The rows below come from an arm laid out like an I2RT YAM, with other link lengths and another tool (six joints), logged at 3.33 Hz.
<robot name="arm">
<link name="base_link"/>
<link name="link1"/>
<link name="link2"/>
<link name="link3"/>
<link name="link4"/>
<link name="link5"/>
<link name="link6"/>
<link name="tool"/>
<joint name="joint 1" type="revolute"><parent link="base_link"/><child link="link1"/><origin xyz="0.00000 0.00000 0.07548" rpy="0.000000 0.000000 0.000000"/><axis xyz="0 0 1"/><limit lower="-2.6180" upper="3.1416"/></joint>
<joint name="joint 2" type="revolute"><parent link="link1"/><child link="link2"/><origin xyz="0.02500 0.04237 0.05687" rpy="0.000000 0.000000 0.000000"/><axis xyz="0 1 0"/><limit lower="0.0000" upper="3.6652"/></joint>
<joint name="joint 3" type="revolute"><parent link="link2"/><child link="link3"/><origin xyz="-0.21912 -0.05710 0.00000" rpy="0.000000 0.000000 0.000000"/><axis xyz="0 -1 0"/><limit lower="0.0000" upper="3.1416"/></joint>
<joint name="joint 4" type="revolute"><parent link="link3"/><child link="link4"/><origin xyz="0.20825 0.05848 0.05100" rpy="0.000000 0.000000 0.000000"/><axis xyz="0 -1 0"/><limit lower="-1.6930" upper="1.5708"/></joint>
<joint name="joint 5" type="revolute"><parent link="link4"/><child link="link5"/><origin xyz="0.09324 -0.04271 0.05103" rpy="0.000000 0.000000 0.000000"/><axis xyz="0 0 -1"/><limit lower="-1.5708" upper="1.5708"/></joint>
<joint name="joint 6" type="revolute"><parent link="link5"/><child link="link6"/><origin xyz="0.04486 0.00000 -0.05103" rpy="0.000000 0.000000 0.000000"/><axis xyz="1 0 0"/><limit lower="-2.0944" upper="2.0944"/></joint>
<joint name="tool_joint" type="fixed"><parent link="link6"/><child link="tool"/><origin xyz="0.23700 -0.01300 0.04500" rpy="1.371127 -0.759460 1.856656"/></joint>
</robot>
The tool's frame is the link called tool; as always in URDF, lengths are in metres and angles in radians.
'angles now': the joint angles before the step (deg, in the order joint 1, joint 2, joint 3, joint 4, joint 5, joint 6). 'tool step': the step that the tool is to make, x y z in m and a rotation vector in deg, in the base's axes. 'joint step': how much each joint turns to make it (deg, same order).
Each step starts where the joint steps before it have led.
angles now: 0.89 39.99 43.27 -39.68 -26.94 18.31
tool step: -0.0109 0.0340 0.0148 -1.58 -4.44 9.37
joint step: -0.02 0.00 0.01 0.40 -6.62 -7.96
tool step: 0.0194 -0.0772 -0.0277 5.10 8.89 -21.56
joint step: 0.03 0.00 0.01 -0.42 14.46 18.89
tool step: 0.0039 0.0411 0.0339 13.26 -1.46 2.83
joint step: -0.01 -0.12 -0.04 5.83 -9.69 10.36
